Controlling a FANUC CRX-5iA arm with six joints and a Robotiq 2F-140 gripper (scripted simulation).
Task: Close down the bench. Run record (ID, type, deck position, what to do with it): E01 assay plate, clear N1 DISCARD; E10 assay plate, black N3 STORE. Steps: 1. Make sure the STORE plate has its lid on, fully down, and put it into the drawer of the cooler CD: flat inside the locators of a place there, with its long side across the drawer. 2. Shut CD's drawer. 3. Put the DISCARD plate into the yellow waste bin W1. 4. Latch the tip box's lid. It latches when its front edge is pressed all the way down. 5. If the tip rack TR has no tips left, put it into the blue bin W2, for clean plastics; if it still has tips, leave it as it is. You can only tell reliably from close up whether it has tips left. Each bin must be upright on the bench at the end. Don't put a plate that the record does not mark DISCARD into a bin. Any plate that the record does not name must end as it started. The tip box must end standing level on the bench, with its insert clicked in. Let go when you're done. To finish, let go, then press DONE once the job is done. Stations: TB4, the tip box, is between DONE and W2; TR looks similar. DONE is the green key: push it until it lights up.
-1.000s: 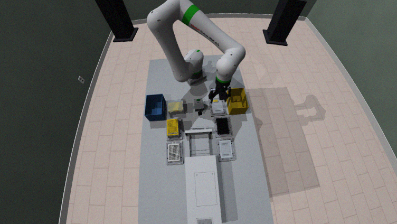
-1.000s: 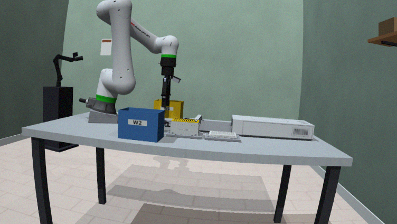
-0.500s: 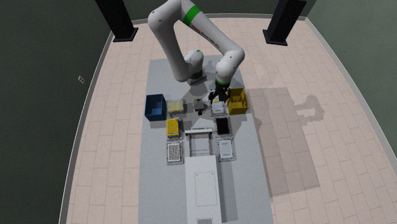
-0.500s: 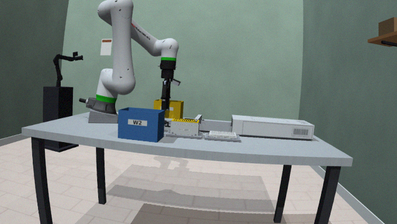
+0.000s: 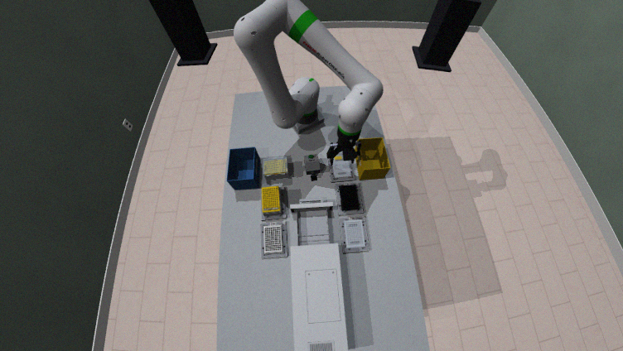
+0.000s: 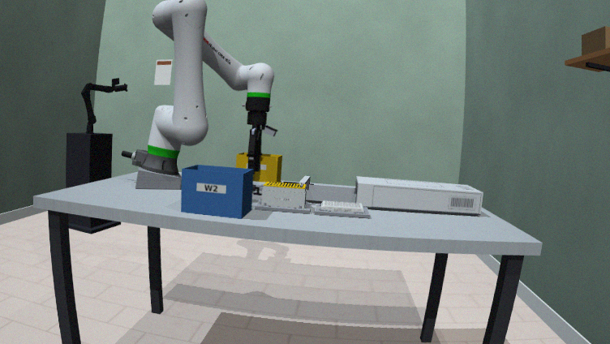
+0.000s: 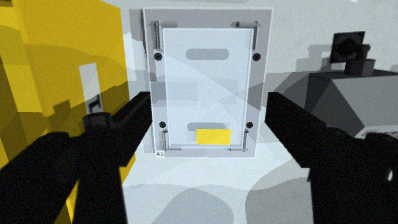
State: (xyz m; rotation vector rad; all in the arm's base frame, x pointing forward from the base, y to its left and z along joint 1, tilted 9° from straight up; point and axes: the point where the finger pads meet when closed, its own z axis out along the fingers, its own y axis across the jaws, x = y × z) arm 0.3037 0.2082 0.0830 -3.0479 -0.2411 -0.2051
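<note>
The clear plate lid lies 6 cm below my hand. The rest, counted from my hand: yellow bin W1 (15 cm to the left, 4 cm below, 3 cm behind); green DONE key (16 cm to the right, 2 cm below, 2 cm behind); black assay plate (17 cm ahead, 6 cm below, 4 cm to the left).
</note>
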